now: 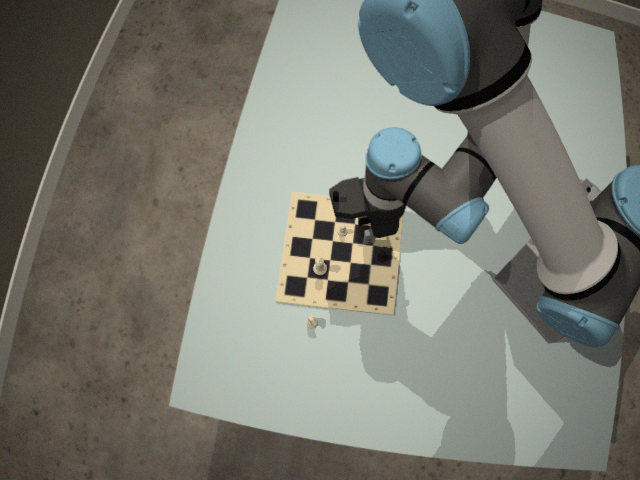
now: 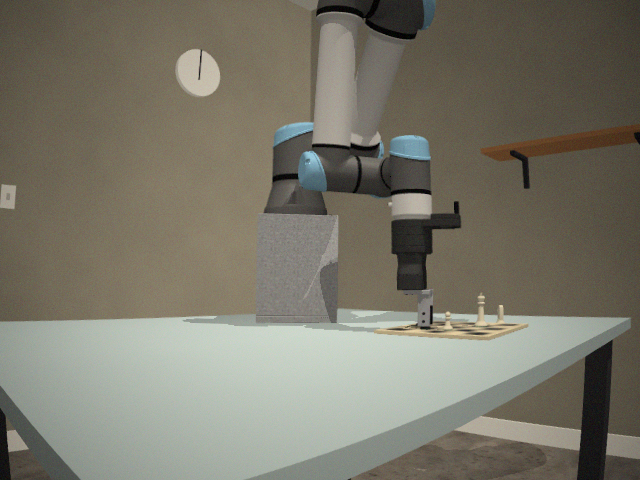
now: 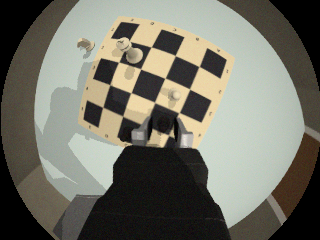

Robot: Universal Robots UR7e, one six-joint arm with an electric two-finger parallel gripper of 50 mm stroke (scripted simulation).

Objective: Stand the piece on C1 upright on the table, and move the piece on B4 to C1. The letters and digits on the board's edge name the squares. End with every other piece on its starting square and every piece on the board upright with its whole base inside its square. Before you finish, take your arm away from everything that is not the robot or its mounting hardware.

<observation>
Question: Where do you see a chessboard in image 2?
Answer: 461,330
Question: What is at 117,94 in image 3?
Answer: A chessboard.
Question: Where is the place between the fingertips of the gripper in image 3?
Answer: At 163,124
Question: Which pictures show the gripper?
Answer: Image 1, image 2 and image 3: all of them.
</observation>
